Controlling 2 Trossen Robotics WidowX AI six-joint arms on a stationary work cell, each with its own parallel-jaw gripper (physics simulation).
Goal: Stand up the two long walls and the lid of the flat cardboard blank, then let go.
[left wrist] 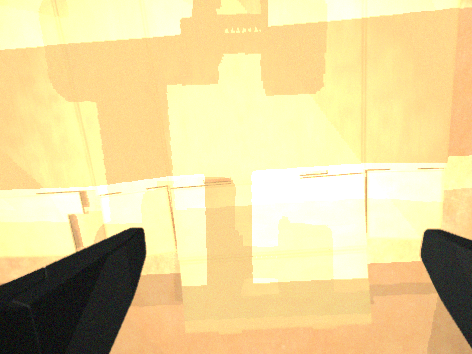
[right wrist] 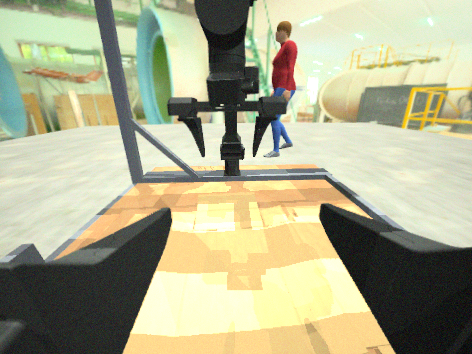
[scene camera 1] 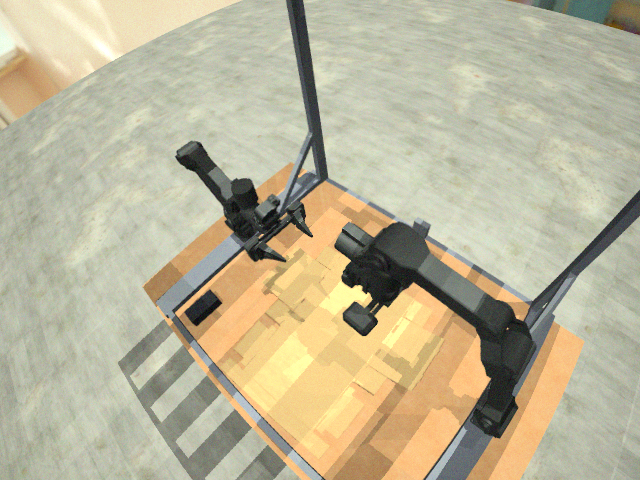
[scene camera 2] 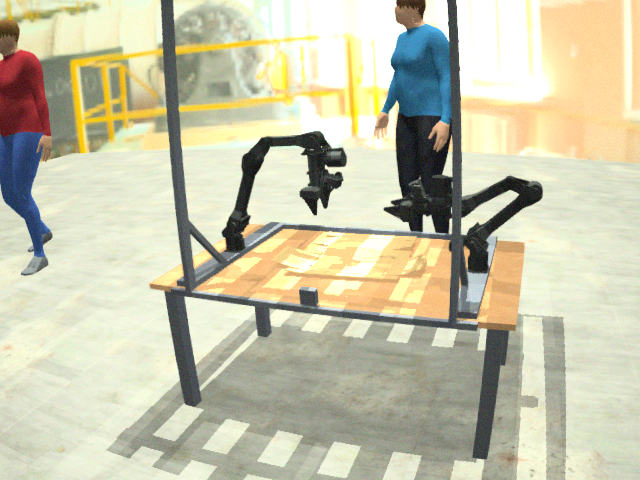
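Where they show: left gripper, fingertip midpoint: [left wrist: 281,241] [right wrist: 228,156] [scene camera 1: 380,308] [scene camera 2: 320,211]; right gripper, fingertip midpoint: [right wrist: 246,212] [scene camera 1: 299,248] [scene camera 2: 387,205]; left arm's base at its link origin: [right wrist: 232,173] [scene camera 1: 486,418] [scene camera 2: 235,249]; right arm's base at its link origin: [scene camera 1: 245,232] [scene camera 2: 478,269].
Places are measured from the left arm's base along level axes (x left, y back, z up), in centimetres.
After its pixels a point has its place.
Note:
The cardboard blank [scene camera 1: 289,364] {x 21.0, y -48.2, z -0.9 cm} [scene camera 2: 372,258] {x 7.1, y -52.1, z -1.6 cm} [left wrist: 215,135] {x 2.9, y -36.7, z -1.7 cm} [right wrist: 200,300] {x -5.7, y -50.2, z -1.7 cm} lies spread on the table, mostly flat, with some end flaps slightly raised. Its long walls and lid show no upright panel; patchy shadows make their edges hard to tell. My left gripper [scene camera 2: 320,209] {x -1.0, y -36.2, z 16.9 cm} [left wrist: 281,241] {x -1.0, y -36.2, z 16.9 cm} [right wrist: 228,156] {x -1.0, y -36.2, z 16.9 cm} is open and empty, pointing down high above the blank; in scene camera 1 one of its fingers is hidden. My right gripper [scene camera 1: 298,248] {x 0.2, y -59.8, z 20.1 cm} [scene camera 2: 390,207] {x 0.2, y -59.8, z 20.1 cm} [right wrist: 246,212] {x 0.2, y -59.8, z 20.1 cm} is open and empty, held about level above the table on its own side, its fingers pointing toward the left arm.
A small black box [scene camera 1: 203,307] {x 27.4, y -79.0, z 1.6 cm} lies near a table corner. Tall frame posts [scene camera 1: 306,87] {x -34.3, y -87.6, z 38.6 cm} [scene camera 2: 178,155] {x -36.2, y -4.0, z 42.8 cm} rise at the table's side, and another post [scene camera 2: 454,155] {x -38.0, y -88.1, z 44.1 cm} stands in front of the right arm. A small block [scene camera 2: 308,296] {x -38.0, y -46.1, z 1.7 cm} sits on the frame's near rail.

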